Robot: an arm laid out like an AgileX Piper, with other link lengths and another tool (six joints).
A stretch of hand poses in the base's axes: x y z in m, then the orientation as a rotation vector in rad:
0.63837, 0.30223, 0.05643, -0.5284, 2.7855, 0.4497
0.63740, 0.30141, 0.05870, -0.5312, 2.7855, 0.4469
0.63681, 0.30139, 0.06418, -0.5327, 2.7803, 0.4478
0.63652, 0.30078, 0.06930, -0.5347, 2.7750, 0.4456
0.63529, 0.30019, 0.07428, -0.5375, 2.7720, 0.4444
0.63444, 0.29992, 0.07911, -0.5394, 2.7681, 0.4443
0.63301, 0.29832, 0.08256, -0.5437, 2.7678, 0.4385
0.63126, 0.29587, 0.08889, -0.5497, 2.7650, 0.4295
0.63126, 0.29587, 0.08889, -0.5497, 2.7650, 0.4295
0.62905, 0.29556, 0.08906, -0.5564, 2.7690, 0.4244
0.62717, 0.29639, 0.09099, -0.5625, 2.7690, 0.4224
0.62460, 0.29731, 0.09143, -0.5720, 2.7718, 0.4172
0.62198, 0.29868, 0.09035, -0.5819, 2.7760, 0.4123
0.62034, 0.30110, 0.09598, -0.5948, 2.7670, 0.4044
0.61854, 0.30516, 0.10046, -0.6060, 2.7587, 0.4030
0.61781, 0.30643, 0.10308, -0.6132, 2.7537, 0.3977
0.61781, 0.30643, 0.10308, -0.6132, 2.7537, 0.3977
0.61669, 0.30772, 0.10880, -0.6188, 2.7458, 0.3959
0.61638, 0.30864, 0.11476, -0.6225, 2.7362, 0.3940
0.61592, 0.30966, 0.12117, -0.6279, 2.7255, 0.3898
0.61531, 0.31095, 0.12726, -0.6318, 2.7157, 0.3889
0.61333, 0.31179, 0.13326, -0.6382, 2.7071, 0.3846
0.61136, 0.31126, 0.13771, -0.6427, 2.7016, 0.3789
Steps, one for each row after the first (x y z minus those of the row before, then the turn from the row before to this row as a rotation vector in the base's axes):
-0.00097, -0.00082, 0.00227, -0.0021, -0.0006, 0.0016
-0.00059, -0.00002, 0.00548, 0.0018, -0.0046, 0.0011
-0.00029, -0.00061, 0.00512, -0.0002, -0.0055, 0.0011
-0.00123, -0.00059, 0.00498, -0.0003, -0.0030, 0.0018
-0.00085, -0.00027, 0.00483, 0.0007, -0.0036, 0.0013
-0.00143, -0.00160, 0.00345, -0.0042, -0.0016, 0.0023
-0.00175, -0.00245, 0.00633, -0.0058, -0.0047, 0.0031
0.00000, 0.00000, 0.00000, 0.0000, 0.0000, 0.0000
-0.00221, -0.00031, 0.00017, -0.0052, 0.0029, 0.0040
-0.00188, 0.00083, 0.00193, -0.0021, -0.0001, 0.0040
-0.00257, 0.00092, 0.00044, -0.0054, 0.0020, 0.0059
-0.00262, 0.00137, -0.00108, -0.0056, 0.0034, 0.0062
-0.00164, 0.00242, 0.00563, -0.0043, -0.0095, 0.0081
-0.00180, 0.00406, 0.00448, -0.0001, -0.0072, 0.0077
-0.00073, 0.00127, 0.00262, -0.0030, -0.0055, 0.0045
0.00000, 0.00000, 0.00000, 0.0000, 0.0000, 0.0000
-0.00112, 0.00129, 0.00572, 0.0003, -0.0074, 0.0039
-0.00031, 0.00092, 0.00596, 0.0010, -0.0092, 0.0026
-0.00046, 0.00102, 0.00641, -0.0004, -0.0107, 0.0036
-0.00061, 0.00129, 0.00609, 0.0016, -0.0091, 0.0029
-0.00198, 0.00084, 0.00600, -0.0013, -0.0086, 0.0042
-0.00197, -0.00053, 0.00445, -0.0028, -0.0063, 0.0026

